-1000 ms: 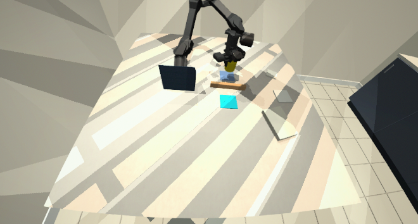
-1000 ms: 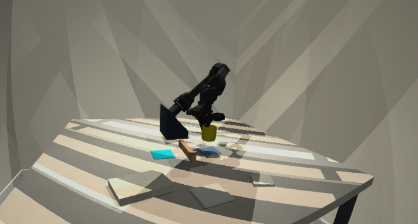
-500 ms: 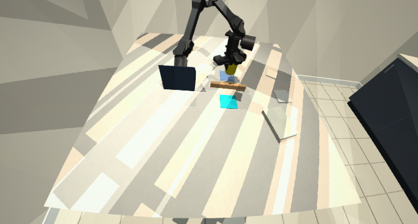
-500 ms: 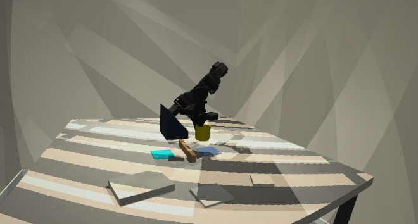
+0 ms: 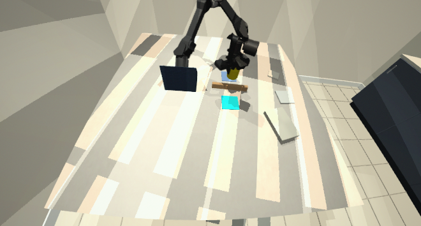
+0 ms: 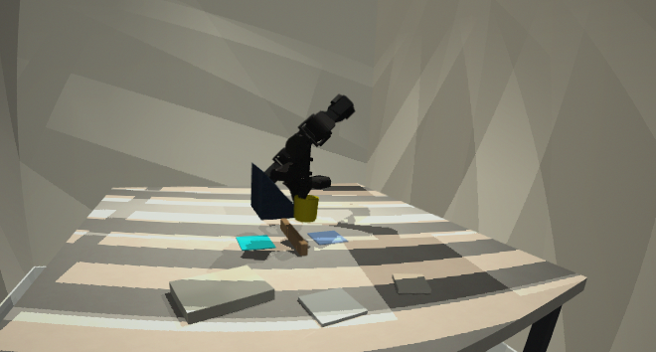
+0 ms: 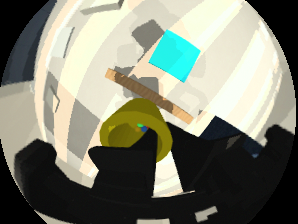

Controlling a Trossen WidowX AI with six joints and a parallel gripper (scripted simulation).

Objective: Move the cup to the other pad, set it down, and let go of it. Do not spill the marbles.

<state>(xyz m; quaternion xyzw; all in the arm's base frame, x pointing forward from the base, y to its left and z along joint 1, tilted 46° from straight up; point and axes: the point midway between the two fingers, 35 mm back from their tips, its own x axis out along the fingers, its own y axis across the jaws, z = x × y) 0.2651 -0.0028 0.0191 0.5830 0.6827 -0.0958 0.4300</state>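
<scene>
The cyan pad lies 10 mm ahead of my gripper tip, 130 mm to the right of it and 110 mm below it. The rest, counted from my gripper tip: blue pad 30 mm ahead, 90 mm to the left, 110 mm below; then yellow cup 20 mm ahead, 10 mm to the left; then wooden bar 20 mm ahead, 20 mm to the right, 90 mm below.
</scene>
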